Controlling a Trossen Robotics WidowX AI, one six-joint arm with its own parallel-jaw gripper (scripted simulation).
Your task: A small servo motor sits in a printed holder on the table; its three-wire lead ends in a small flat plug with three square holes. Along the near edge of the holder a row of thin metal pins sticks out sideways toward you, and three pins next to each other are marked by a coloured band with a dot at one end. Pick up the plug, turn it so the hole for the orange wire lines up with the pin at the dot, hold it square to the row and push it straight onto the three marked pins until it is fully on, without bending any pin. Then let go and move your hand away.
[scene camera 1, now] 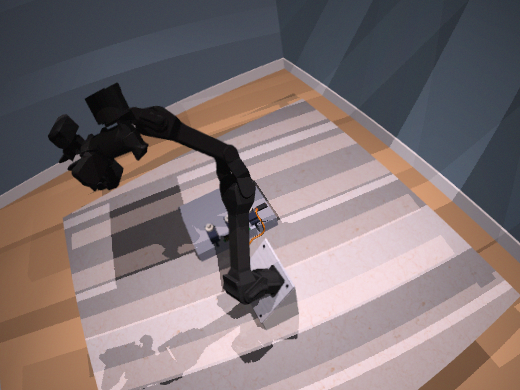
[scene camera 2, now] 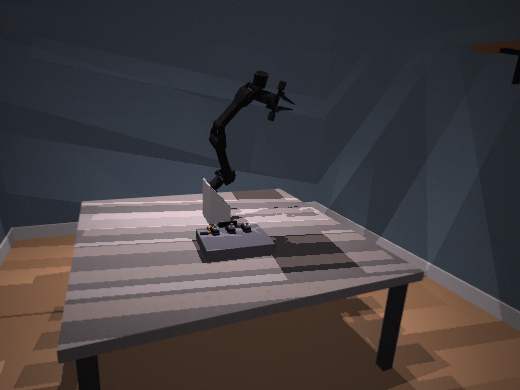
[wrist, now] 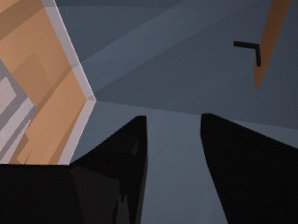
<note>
I see my gripper (scene camera 1: 64,164) and a holder (scene camera 2: 227,246).
My gripper also shows in the wrist view (wrist: 173,124). The holder shows as well in scene camera 1 (scene camera 1: 209,209).
</note>
